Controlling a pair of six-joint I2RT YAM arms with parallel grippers.
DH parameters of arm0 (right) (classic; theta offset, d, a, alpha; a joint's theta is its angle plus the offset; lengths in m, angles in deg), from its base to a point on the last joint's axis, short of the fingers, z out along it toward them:
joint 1: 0 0.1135 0.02 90
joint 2: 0 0 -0.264 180
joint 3: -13.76 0 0.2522 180
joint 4: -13.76 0 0.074 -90
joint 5: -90 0 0 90
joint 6: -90 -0.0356 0 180
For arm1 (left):
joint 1: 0 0.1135 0.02 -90
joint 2: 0 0 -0.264 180
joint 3: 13.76 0 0.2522 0
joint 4: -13.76 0 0.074 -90
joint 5: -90 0 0 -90
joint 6: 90 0.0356 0 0
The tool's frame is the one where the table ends.
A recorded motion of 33 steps. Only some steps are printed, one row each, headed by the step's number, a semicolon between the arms.
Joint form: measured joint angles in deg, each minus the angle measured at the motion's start. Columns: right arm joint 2, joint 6, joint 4, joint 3, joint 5, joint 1; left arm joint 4, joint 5, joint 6, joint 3, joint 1, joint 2.
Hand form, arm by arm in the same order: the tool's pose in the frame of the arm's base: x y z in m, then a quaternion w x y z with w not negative. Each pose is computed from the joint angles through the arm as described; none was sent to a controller.
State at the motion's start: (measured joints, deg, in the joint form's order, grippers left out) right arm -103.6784 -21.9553 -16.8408 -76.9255 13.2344 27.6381; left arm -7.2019 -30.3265 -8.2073 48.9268 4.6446 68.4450
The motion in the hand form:
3: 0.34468 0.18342 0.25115 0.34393 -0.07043 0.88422 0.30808; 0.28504 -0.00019 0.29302 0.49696 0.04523 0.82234 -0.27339
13: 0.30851 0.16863 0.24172 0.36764 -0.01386 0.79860 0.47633; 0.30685 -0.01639 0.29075 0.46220 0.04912 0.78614 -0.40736
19: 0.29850 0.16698 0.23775 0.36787 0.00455 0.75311 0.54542; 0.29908 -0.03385 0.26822 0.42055 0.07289 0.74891 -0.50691
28: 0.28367 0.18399 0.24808 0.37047 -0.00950 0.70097 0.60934; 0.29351 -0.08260 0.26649 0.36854 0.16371 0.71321 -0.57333
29: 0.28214 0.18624 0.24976 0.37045 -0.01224 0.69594 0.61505; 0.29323 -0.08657 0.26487 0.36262 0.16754 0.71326 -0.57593
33: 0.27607 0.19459 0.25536 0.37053 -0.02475 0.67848 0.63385; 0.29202 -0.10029 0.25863 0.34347 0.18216 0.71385 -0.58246
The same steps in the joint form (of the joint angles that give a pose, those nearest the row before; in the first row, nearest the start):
3: 5.33 -3.65 7.45 5.86 2.91 -1.07; 2.07 -2.84 -3.02 3.30 -0.76 3.87
13: 13.62 -21.31 36.87 24.78 12.85 -1.53; 11.91 -14.51 -15.32 4.52 -3.02 9.57
19: 14.14 -30.07 51.10 30.49 15.80 -1.31; 27.06 -23.89 -25.88 -2.99 -5.60 10.43
28: 14.23 -36.52 63.14 32.65 16.24 2.36; 34.86 -29.70 -29.05 -3.74 -14.56 12.57
29: 14.23 -36.98 64.06 32.66 16.24 2.82; 34.86 -29.77 -29.00 -3.74 -15.30 12.90
33: 14.21 -38.18 67.19 32.66 16.24 4.57; 34.62 -29.88 -28.33 -3.72 -17.86 14.10

